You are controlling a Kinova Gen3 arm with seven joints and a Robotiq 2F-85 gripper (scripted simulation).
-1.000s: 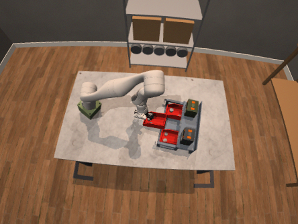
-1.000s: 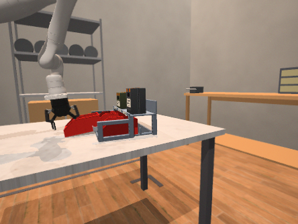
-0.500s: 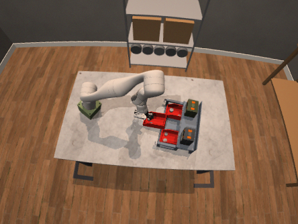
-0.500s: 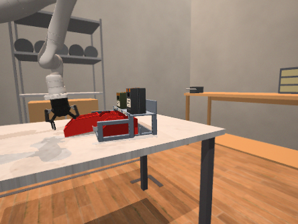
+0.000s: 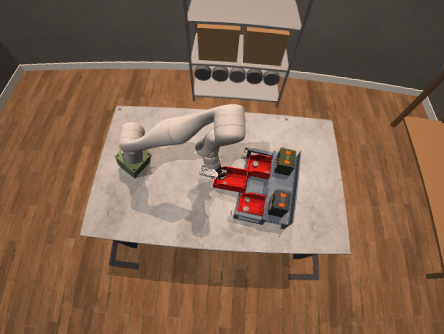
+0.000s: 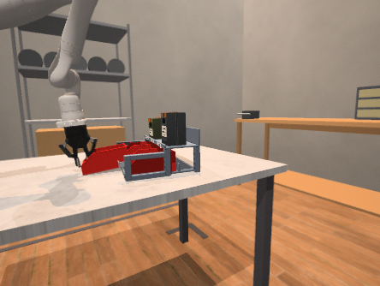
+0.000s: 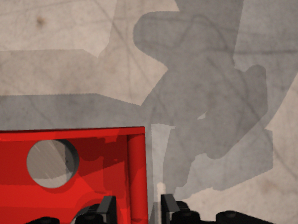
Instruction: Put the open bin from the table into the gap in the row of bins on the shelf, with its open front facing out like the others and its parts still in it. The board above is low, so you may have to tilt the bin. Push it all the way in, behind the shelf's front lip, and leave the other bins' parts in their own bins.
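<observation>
My hand is 50 mm short of the grey round part, 30 mm to the left of it and 20 mm above it. From my hand the other things lie so: black tool case (320 mm ahead, 130 mm to the right, 120 mm above); then grey shelf (260 mm ahead, 30 mm above, 10 mm to the right).
</observation>
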